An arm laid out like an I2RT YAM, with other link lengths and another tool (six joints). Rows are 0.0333 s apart.
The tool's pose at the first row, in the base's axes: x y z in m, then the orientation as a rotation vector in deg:
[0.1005 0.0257 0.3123 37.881 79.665 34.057]
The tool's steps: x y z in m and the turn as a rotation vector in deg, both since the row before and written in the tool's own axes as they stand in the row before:
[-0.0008 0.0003 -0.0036 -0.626 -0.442 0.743]
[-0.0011 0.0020 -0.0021 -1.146 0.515 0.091]
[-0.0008 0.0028 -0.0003 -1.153 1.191 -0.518]
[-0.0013 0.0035 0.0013 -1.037 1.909 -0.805]
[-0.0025 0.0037 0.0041 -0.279 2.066 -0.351]
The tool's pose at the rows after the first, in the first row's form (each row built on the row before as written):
[0.0968 0.0256 0.3128 38.017 78.823 34.880]
[0.0946 0.0263 0.3149 37.046 78.834 35.907]
[0.0942 0.0276 0.3175 35.463 79.612 36.718]
[0.0952 0.0290 0.3210 33.573 81.157 37.496]
[0.0990 0.0298 0.3257 32.559 83.044 38.176]

